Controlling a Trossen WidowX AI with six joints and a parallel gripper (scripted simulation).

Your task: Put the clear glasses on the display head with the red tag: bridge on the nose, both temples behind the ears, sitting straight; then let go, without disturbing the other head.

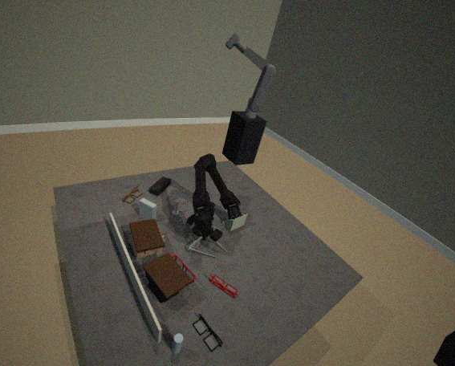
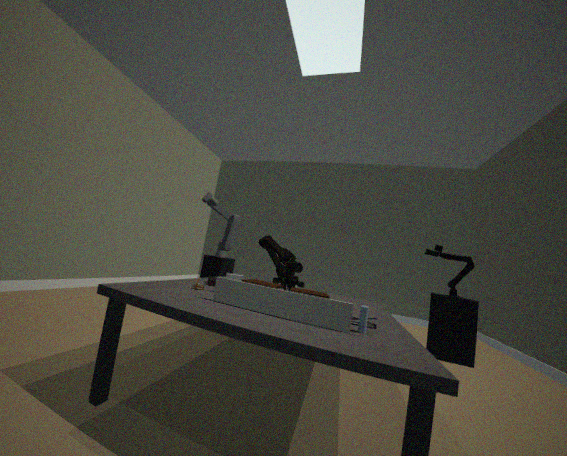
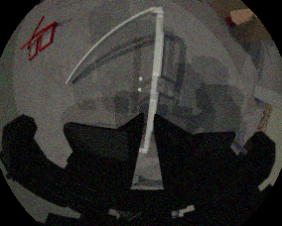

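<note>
Right now the stand is 24 cm to the right of my gripper tip, 5 cm ahead of it and 1 cm above it. From my gripper tip the other things lie so: pale rail (38 cm ahead, 8 cm to the left, 4 cm above); white block (24 cm to the right, 21 cm ahead, 4 cm above); brown-topped head (25 cm ahead, 4 cm to the right, 4 cm above).
</note>
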